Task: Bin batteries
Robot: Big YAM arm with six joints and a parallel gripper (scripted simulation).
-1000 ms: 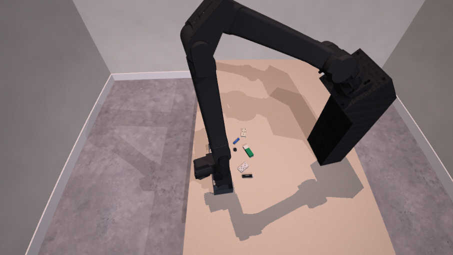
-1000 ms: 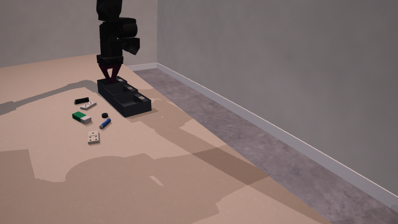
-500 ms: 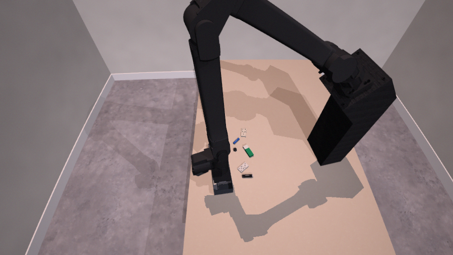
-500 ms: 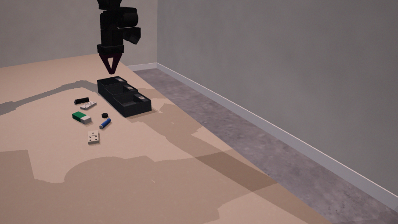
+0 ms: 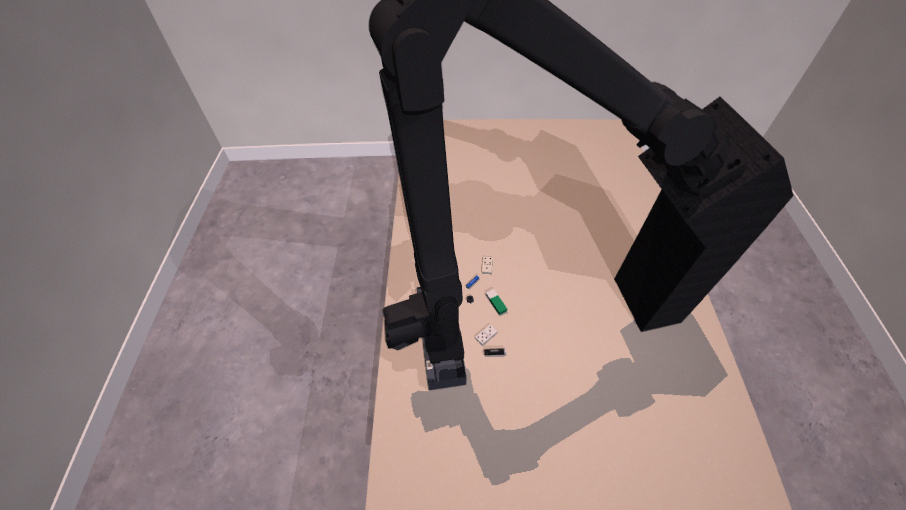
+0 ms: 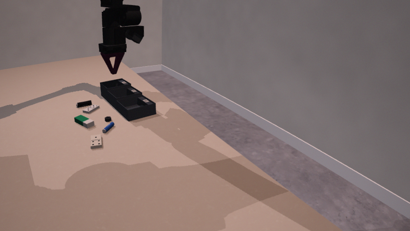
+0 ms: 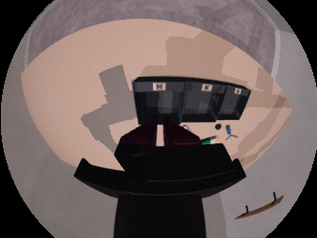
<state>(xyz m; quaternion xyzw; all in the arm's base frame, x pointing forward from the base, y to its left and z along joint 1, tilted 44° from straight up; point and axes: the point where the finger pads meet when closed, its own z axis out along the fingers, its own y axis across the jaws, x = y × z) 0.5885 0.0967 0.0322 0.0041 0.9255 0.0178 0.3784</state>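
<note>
The blue battery lies 10 cm behind my hand, 22 cm to the right of it and 8 cm below it. From my hand the other things lie so: black button cell: 8 cm behind, 17 cm to the right, 8 cm below; then three joined black bins: 8 cm to the right, 6 cm below; then black battery: 12 cm behind, 2 cm to the right, 8 cm below.
</note>
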